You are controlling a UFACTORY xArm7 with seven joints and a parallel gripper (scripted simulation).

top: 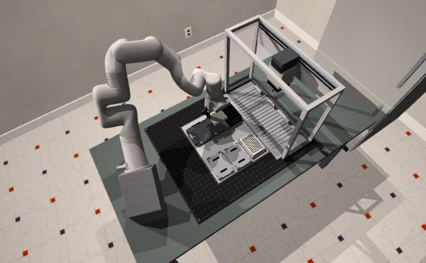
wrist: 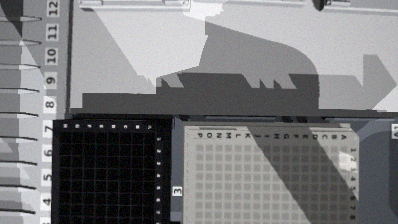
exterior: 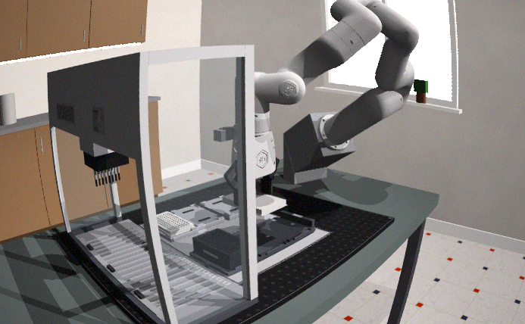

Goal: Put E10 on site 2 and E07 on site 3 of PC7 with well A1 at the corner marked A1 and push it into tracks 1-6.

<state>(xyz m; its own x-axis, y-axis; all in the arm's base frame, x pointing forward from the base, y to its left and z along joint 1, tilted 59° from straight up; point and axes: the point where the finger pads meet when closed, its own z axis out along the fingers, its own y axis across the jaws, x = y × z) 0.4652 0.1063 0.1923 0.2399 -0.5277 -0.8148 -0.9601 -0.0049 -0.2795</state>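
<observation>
The plate carrier PC7 lies 120 mm below my hand. Also, from my hand: nest S2 (230 mm to the right, 130 mm below, 50 mm ahead); white 96-well plate E01 (200 mm to the right, 150 mm ahead, 110 mm below); frame post (220 mm to the left, 150 mm ahead, 110 mm above).
</observation>
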